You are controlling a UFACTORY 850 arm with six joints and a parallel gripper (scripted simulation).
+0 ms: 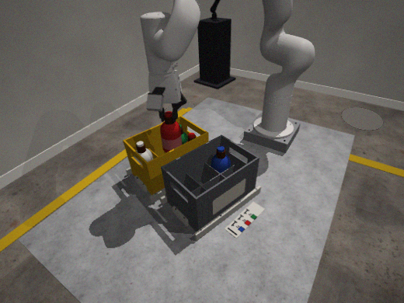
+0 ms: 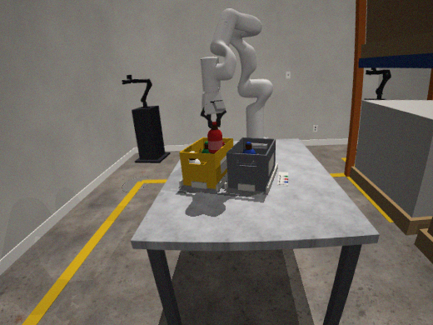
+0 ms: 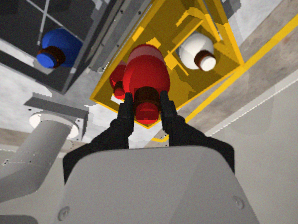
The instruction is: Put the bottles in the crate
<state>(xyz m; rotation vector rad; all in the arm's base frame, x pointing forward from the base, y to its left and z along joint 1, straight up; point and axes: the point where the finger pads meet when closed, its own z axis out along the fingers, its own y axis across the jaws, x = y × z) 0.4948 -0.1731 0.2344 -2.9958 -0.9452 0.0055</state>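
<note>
Right now the red bottle is 7 cm below my hand. The rest, counted from my hand: green-label bottle (10 cm behind, 7 cm to the right, 20 cm below); white-label bottle (7 cm ahead, 11 cm to the right, 20 cm below); yellow crate (1 cm behind, 4 cm to the right, 20 cm below).
</note>
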